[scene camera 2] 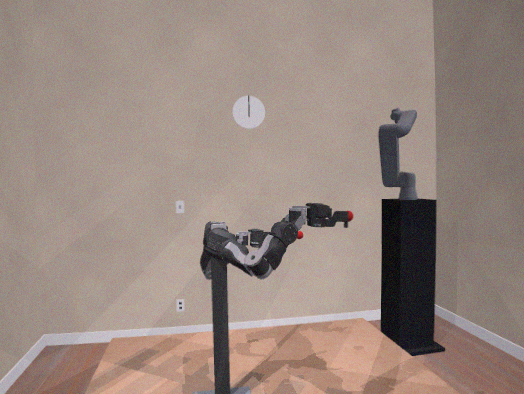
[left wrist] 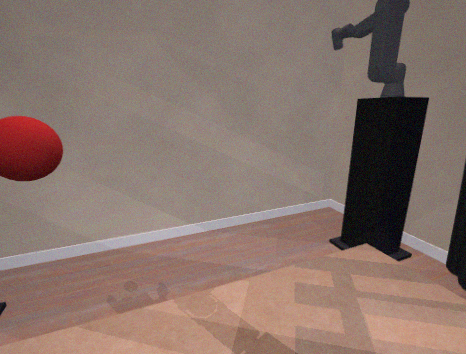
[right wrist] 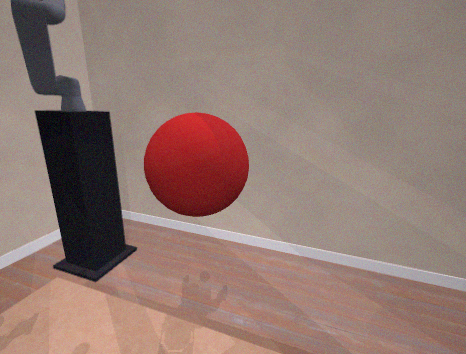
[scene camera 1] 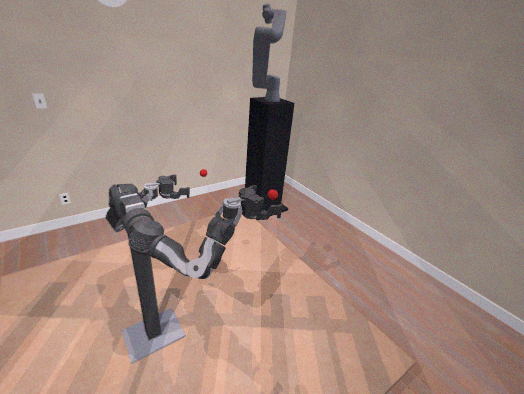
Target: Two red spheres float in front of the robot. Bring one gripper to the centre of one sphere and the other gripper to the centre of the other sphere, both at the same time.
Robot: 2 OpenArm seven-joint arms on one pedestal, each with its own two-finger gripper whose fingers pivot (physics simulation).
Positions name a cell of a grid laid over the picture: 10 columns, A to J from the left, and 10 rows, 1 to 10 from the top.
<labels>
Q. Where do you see my right gripper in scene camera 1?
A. At F6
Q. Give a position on a red sphere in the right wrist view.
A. E5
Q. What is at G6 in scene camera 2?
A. My right gripper.
</labels>
